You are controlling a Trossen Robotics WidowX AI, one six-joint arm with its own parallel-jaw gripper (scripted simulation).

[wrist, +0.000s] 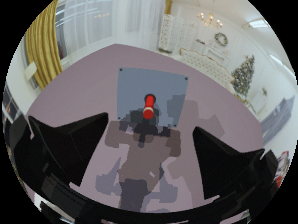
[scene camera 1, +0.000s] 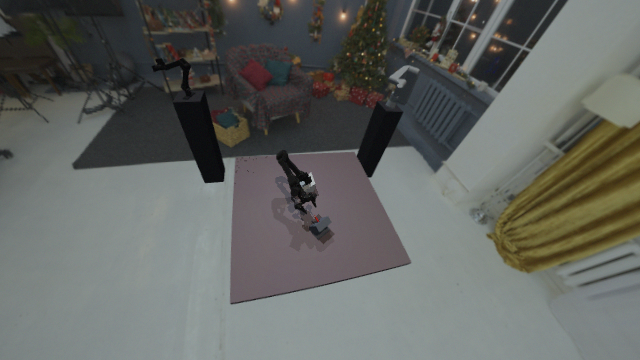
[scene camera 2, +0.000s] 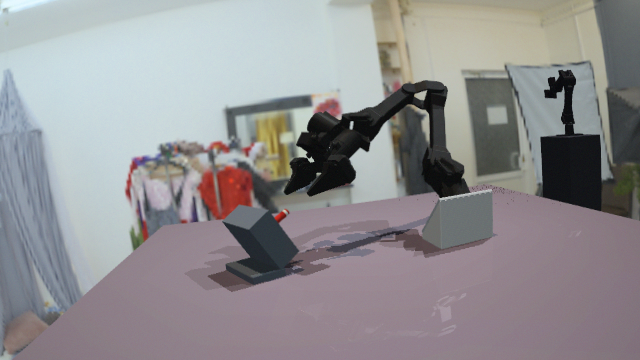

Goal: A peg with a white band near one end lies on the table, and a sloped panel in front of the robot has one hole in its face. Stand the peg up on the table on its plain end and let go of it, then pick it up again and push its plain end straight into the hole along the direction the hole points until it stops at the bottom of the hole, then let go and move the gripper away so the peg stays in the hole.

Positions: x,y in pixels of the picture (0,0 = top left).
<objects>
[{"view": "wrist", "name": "gripper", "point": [152,124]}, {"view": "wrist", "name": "grey sloped panel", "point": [134,84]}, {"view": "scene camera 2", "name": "gripper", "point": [296,194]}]
</objects>
